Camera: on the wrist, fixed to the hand. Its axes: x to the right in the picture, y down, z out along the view.
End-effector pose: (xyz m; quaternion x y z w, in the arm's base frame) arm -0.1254 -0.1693 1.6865 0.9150 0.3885 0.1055 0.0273
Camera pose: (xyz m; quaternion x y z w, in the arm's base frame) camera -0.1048 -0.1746 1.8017 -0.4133 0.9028 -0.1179 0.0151
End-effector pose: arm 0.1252 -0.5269 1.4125 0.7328 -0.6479 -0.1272 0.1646
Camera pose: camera 0.1420 -0.5518 1.5257 -0.6267 -0.7299 0.1164 0.2470
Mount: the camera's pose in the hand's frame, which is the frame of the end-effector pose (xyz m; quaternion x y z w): 0.0299 0.0334 -0.1082 -0.1159 0.0455 0.9914 0.0395
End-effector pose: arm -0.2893 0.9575 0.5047 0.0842 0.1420 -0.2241 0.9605
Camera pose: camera -0.2739 0.9993 0.3964 0.0430 -0.0082 0.9637 0.2634
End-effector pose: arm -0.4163 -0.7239 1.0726 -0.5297 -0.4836 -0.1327 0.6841
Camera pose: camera -0.3219 -0.7928 1.0798 -0.5736 0.5526 0.5928 0.1192
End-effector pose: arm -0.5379 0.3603 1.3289 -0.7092 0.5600 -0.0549 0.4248
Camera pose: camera -0.6118 0.2762 1.3633 -0.4804 -0.7509 -0.4516 0.0365
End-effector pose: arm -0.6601 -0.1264 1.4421 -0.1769 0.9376 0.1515 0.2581
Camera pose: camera -0.7444 -0.1448 1.5213 -0.8858 -0.2066 -0.3625 0.2032
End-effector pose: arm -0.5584 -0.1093 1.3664 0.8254 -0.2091 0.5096 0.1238
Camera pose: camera -0.6478 -0.1001 1.4415 0.2122 0.8800 -0.1562 0.3952
